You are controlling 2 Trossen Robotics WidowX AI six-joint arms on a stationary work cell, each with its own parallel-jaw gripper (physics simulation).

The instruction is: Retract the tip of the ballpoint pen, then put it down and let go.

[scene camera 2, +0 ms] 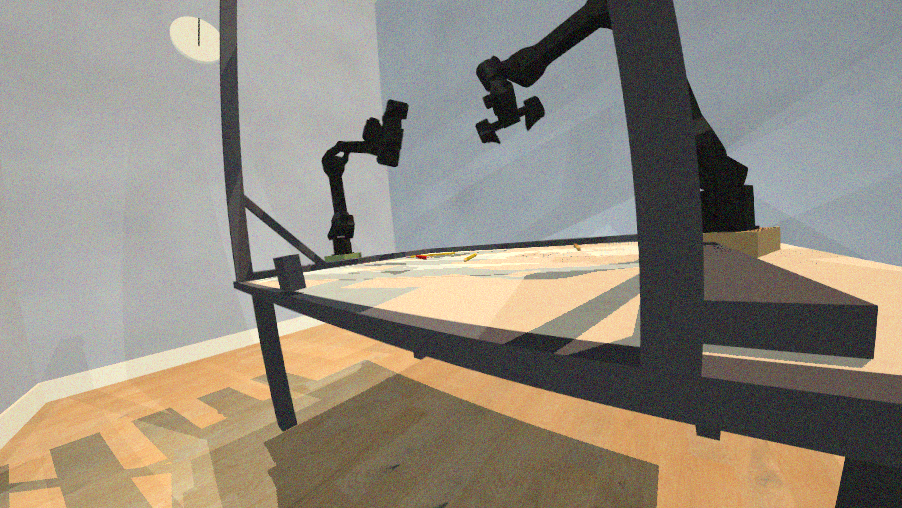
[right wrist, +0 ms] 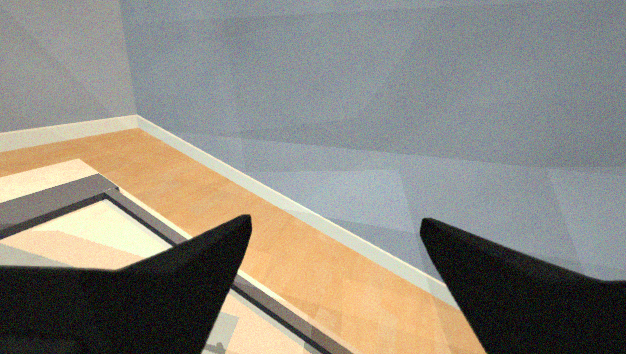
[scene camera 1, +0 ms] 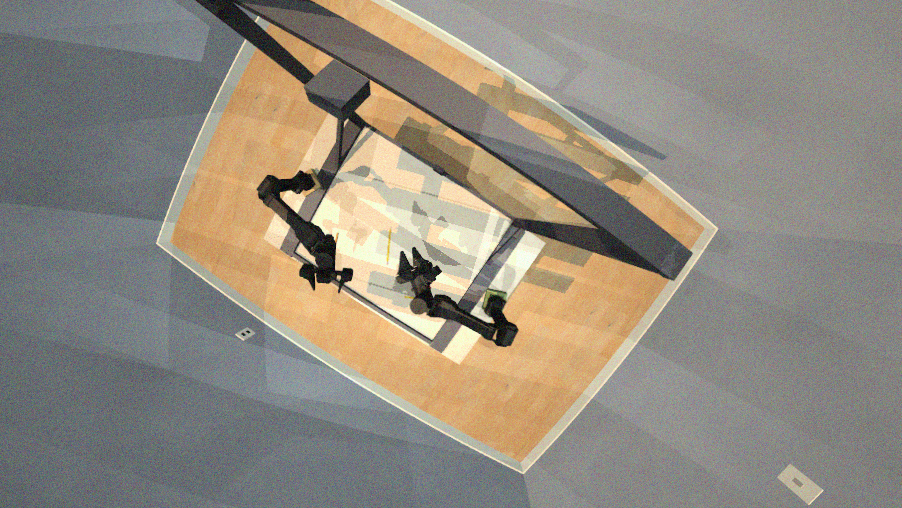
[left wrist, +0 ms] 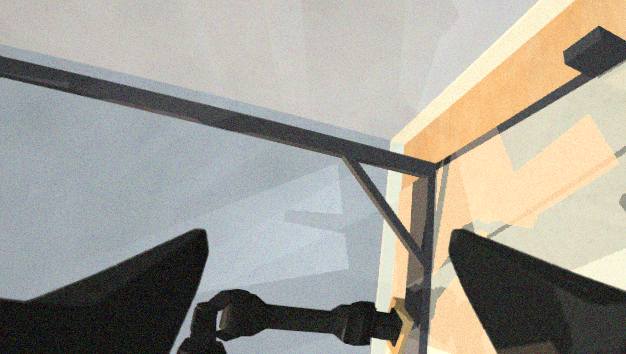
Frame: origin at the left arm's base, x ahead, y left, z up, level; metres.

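Seen in the pictures: left gripper, between the fingertips: (scene camera 2: 392,122) (scene camera 1: 407,249) (left wrist: 329,241); right gripper, between the fingertips: (scene camera 2: 513,136) (right wrist: 335,224) (scene camera 1: 326,291); left arm's base, origin of its link: (scene camera 1: 495,301); right arm's base, origin of its link: (scene camera 2: 725,230) (scene camera 1: 307,182) (left wrist: 393,326).
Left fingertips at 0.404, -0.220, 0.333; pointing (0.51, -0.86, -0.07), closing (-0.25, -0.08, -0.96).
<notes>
Pixels of each thing's top centre, then the offset from my left fingertips to it, as dx, dy, dz. "spot": a spot on its surface instead.
- red piece, a spot on its surface: (scene camera 2: 421,256) spot: -0.035, +0.166, -0.363
- thin yellow piece, a spot on its surface: (scene camera 2: 445,254) spot: -0.002, +0.296, -0.371
- dark box, centre of its top: (scene camera 1: 330,82) +0.005, -0.273, +0.684
Several thin stick-like objects lie flat on the pale table top. A long yellow one (scene camera 1: 388,246) (scene camera 2: 470,257) lies near the middle. A short orange one (scene camera 1: 336,239) (scene camera 2: 577,247) lies by the right arm. In scene camera 2, a red piece (scene camera 2: 421,256) and a thin yellow piece (scene camera 2: 445,254) lie farther left. They are too small to tell which is the ballpoint pen or how its tip stands. My left gripper (scene camera 1: 408,252) (scene camera 2: 397,133) (left wrist: 329,241) is open and empty, high above the table. My right gripper (scene camera 1: 326,289) (scene camera 2: 512,135) (right wrist: 335,224) is open and empty, raised near the table's edge.
A dark frame (scene camera 1: 378,310) (scene camera 2: 549,356) borders the table, with uprights and diagonal braces. A dark box (scene camera 1: 337,88) hangs on the overhead frame in scene camera 1. The right arm (left wrist: 300,318) shows low in the left wrist view.
</notes>
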